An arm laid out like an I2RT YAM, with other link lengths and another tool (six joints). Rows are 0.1 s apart.
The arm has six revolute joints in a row. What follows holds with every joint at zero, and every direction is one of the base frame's.
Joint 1 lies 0.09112 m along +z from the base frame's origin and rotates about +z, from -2.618 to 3.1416 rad.
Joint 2 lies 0.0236 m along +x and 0.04 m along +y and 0.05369 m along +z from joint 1 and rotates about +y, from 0 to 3.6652 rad.
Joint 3 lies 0.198 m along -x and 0.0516 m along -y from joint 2 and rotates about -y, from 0 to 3.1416 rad.
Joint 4 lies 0.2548 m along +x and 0.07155 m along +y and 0.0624 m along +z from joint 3 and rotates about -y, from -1.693 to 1.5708 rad.
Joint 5 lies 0.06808 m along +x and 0.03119 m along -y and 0.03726 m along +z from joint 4 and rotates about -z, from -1.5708 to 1.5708 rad.
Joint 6 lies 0.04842 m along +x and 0.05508 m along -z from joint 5 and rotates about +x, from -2.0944 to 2.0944 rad.
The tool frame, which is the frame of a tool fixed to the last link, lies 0.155 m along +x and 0.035 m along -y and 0.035 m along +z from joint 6; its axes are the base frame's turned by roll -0.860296, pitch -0.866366 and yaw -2.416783 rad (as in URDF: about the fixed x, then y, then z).
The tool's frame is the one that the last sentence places.
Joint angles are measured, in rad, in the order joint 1, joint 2, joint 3, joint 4, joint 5, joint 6. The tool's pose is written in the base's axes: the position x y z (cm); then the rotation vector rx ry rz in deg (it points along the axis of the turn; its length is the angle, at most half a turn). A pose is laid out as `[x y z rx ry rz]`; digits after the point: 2 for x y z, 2 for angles.
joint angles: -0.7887, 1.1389, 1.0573, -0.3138, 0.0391, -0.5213
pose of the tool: [33.07 -32.17 28.94 93.27 -39.24 103.22]
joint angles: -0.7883, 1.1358, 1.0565, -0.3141, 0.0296, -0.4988
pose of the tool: [33.11 -32.06 28.99 92.98 -40.59 104.20]
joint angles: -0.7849, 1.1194, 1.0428, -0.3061, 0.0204, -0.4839
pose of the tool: [33.14 -31.71 29.18 92.44 -41.10 105.51]
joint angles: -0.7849, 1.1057, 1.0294, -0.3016, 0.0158, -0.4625
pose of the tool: [32.99 -31.56 29.16 91.84 -42.40 106.31]
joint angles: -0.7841, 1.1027, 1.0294, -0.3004, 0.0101, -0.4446
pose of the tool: [33.01 -31.49 29.29 91.41 -43.43 107.11]
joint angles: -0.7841, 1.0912, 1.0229, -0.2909, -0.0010, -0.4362
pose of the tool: [33.06 -31.28 29.68 90.74 -43.50 108.41]
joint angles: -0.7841, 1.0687, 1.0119, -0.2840, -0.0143, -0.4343
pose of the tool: [33.03 -30.88 30.24 90.05 -42.96 109.87]
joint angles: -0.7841, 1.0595, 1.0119, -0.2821, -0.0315, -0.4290
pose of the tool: [33.18 -30.56 30.67 89.85 -42.77 111.27]
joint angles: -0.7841, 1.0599, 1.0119, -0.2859, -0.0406, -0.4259
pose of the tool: [33.29 -30.44 30.54 90.32 -42.97 111.60]
